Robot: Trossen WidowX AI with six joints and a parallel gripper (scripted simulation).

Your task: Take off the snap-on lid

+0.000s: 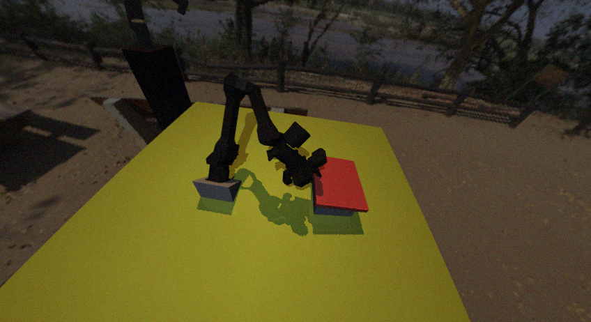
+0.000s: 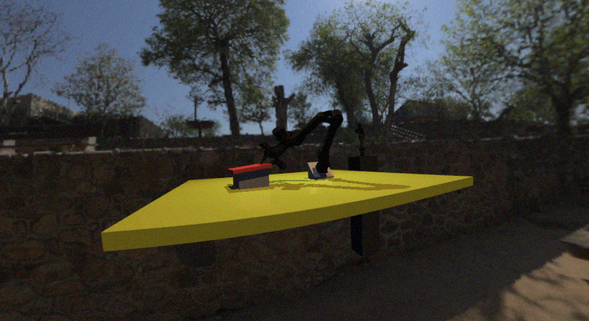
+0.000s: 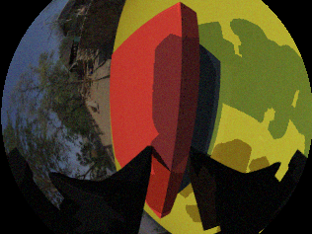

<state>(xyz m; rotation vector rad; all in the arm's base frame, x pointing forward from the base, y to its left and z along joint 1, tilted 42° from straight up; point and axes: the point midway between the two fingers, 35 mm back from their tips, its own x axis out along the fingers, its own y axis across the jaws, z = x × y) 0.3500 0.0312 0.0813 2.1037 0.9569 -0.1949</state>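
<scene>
Now: gripper tip 80 mm short of the red lid and 10 mm to the right of it. The rest, counted from my gripper tip: storage box: 70 mm ahead, 10 mm to the left, 50 mm below.
</scene>
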